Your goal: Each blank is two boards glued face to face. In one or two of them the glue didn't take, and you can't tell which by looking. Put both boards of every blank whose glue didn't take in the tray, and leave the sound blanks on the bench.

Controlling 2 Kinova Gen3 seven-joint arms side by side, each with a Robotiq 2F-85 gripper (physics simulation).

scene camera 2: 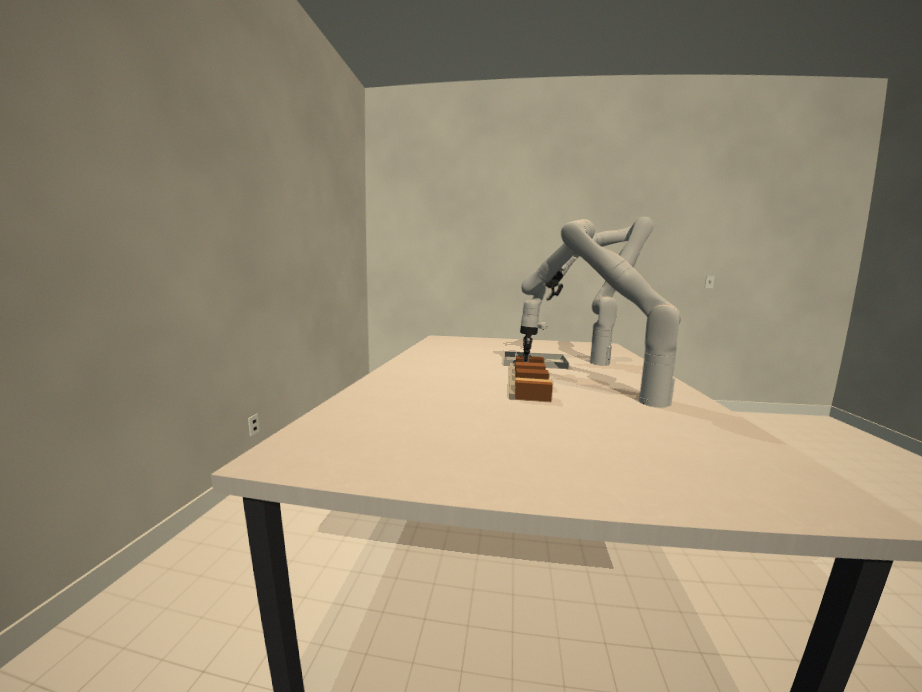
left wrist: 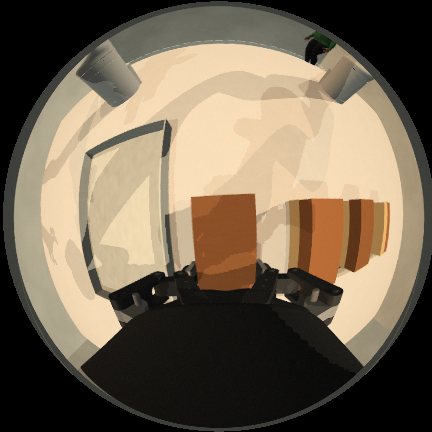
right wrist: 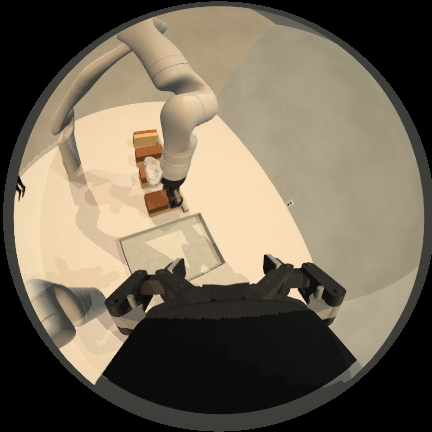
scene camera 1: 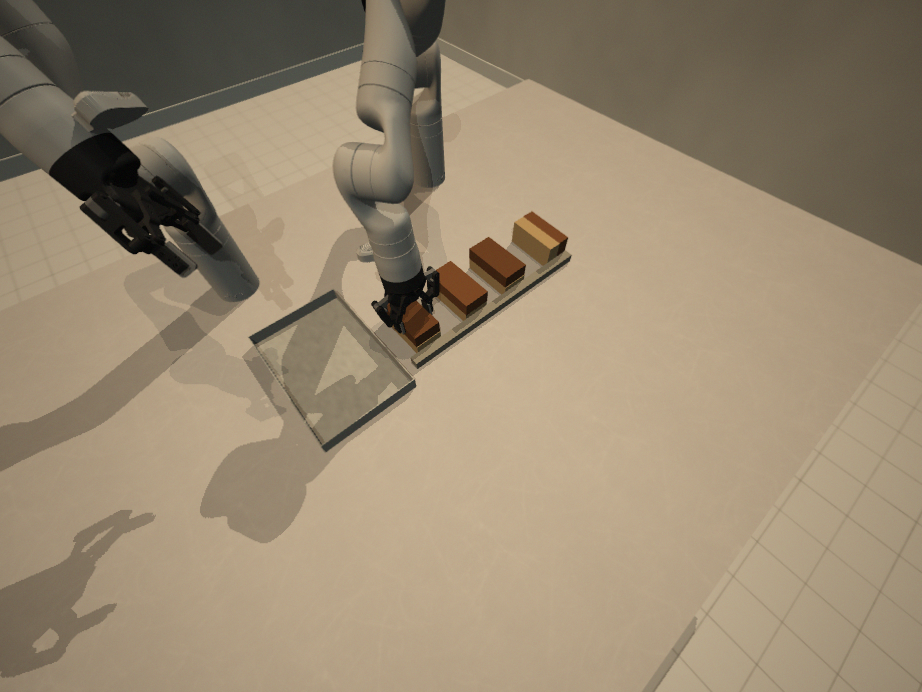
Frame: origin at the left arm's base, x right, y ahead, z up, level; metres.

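Where they show: left gripper, fingertip midpoint: (scene camera 2: 525, 360) (left wrist: 226, 268) (right wrist: 167, 197) (scene camera 1: 415, 322); right gripper, fingertip midpoint: (right wrist: 223, 265) (scene camera 1: 206, 260); left arm's base at its link origin: (scene camera 2: 653, 402) (left wrist: 331, 92) (right wrist: 73, 165) (scene camera 1: 429, 177); right arm's base at its link origin: (scene camera 2: 599, 363) (left wrist: 124, 93) (right wrist: 95, 300) (scene camera 1: 239, 286).
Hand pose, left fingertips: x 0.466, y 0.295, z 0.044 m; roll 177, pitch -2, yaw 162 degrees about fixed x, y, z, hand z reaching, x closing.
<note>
Each offset is from my left fingertips to the centre of the thing.
Four two-tone blanks are in a row. My left gripper (scene camera 1: 417, 318) (left wrist: 226, 268) is shut on the end blank nearest the tray @(dz +0.001, dx -0.005, dy -0.018 m) (scene camera 1: 425, 332) (left wrist: 225, 235) (right wrist: 156, 201), low at its place in the row, dark board up. The second blank @(dz +0.001, dx -0.125, dy +0.024 m) (scene camera 1: 461, 289) (left wrist: 327, 235) and third blank @(dz +0.001, dx -0.236, dy +0.056 m) (scene camera 1: 497, 260) (left wrist: 367, 230) (right wrist: 149, 152) lie flat, dark board up. The fourth blank (scene camera 1: 537, 236) (scene camera 2: 533, 390) stands with its boards side by side. The tray @(dz -0.029, dx +0.152, dy -0.103 m) (scene camera 1: 370, 416) (left wrist: 164, 200) holds no boards. My right gripper (scene camera 1: 199, 256) (right wrist: 223, 265) is open and empty, high up.
A low pale strip (scene camera 1: 495, 308) runs along the front ends of the blanks. The tray stands close beside the held blank, its raised rim near the strip's end. The left arm reaches over the row from behind.
</note>
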